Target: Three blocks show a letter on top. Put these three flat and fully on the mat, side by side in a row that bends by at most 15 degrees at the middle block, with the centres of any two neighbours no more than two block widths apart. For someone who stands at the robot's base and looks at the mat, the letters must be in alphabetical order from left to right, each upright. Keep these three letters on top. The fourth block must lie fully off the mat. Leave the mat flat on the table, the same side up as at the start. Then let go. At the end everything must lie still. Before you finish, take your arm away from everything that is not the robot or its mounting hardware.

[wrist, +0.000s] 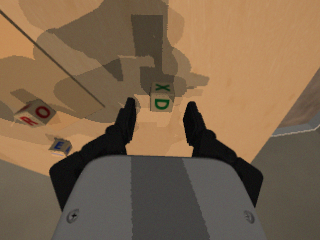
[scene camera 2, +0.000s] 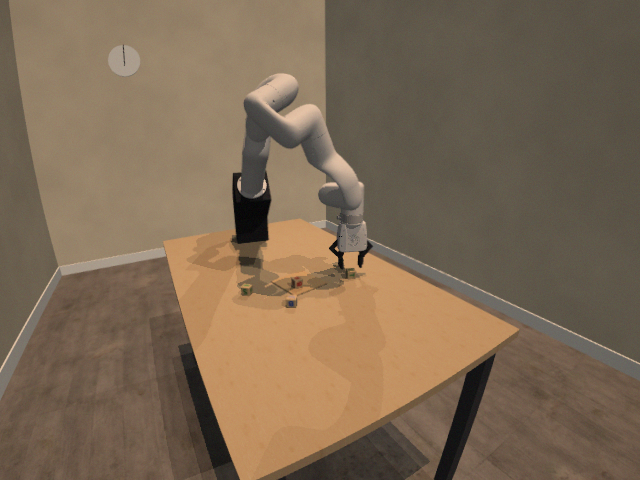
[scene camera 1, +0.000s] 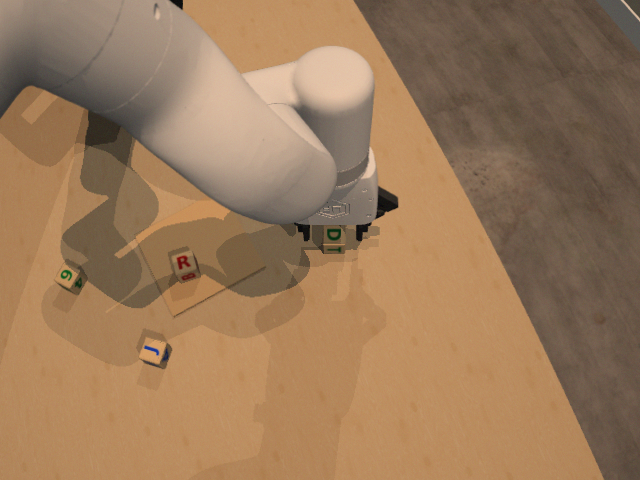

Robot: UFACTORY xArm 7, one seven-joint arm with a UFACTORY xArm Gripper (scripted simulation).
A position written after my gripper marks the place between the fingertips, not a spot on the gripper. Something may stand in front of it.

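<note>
Through scene camera 1 I see my gripper (scene camera 1: 332,231) and a mat (scene camera 1: 225,255). The gripper appears again in scene camera 2 (scene camera 2: 350,267), and the wrist view (wrist: 160,108) has it as well.
</note>
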